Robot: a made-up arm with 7 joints. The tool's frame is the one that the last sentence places.
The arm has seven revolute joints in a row. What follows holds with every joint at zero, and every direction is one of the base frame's.
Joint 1 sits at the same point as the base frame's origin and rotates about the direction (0.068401, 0.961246, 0.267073), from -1.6 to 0.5 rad.
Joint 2 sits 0.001 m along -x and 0.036 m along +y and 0.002 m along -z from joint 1 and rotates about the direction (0.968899, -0.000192, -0.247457), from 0 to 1.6 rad.
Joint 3 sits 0.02 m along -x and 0.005 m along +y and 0.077 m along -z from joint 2 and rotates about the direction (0.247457, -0.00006, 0.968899), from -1.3 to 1.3 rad.
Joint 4 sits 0.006 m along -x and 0.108 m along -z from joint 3 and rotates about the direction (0.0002, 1, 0.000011), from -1.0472 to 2.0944 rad.
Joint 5 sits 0.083 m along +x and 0.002 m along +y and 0.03 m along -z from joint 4 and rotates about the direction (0.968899, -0.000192, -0.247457), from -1.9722 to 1.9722 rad.
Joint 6 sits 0.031 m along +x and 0.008 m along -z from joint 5 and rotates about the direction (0.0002, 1, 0.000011), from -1.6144 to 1.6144 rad.
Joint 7 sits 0.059 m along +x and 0.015 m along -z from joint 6 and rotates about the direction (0.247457, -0.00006, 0.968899), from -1.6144 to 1.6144 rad.
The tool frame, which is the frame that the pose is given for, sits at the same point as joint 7; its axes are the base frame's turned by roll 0, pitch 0.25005 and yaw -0.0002 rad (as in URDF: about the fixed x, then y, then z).
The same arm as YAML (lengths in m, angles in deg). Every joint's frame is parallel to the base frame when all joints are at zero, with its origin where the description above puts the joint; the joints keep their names.
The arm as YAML. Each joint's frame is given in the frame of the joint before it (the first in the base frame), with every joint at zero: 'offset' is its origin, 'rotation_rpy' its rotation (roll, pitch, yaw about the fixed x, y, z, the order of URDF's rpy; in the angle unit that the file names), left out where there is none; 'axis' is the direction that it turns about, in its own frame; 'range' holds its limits. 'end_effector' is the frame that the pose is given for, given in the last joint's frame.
length_unit: m
angle_unit: deg
chain:
  - id: joint 1
    offset: [0.0, 0.0, 0.0]
    axis: [0.068403, 0.961235, 0.26711]
    range: [-91.67, 28.65]
  - id: joint 2
    offset: [-0.001, 0.036, -0.002]
    axis: [0.968889, -0.0002, -0.247497]
    range: [0.0, 91.67]
  - id: joint 3
    offset: [-0.02, 0.005, -0.077]
    axis: [0.247497, -0.0001, 0.968889]
    range: [-74.48, 74.48]
  - id: joint 4
    offset: [-0.006, 0.0, -0.108]
    axis: [0.0002, 1.0, 0.0]
    range: [-60.0, 120.0]
  - id: joint 5
    offset: [0.083, 0.002, -0.03]
    axis: [0.968889, -0.0002, -0.247497]
    range: [-113.0, 113.0]
  - id: joint 6
    offset: [0.031, 0.0, -0.008]
    axis: [0.0002, 1.0, 0.0]
    range: [-92.5, 92.5]
  - id: joint 7
    offset: [0.059, 0.0, -0.015]
    axis: [0.247497, -0.0001, 0.968889]
    range: [-92.5, 92.5]
end_effector:
  offset: [0.0, 0.0, 0.0]
  rotation_rpy: [0.0, 14.33, -0.01]

